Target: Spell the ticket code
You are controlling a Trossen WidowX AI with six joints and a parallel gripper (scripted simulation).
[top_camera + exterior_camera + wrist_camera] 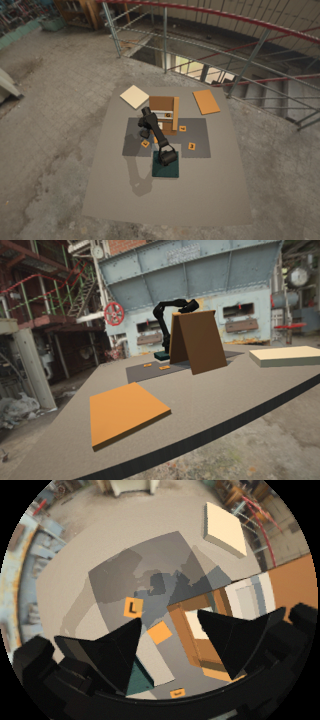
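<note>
The orange tile marked l is 7 cm behind my gripper tip, 5 cm to the left of it and 16 cm below it. Also, from my gripper tip: white ticket (6 cm ahead, 8 cm to the right, 8 cm below); orange tile marked g (9 cm ahead, 18 cm to the right, 1 cm above); dark mat (6 cm behind, 14 cm to the right, 16 cm below).
</note>
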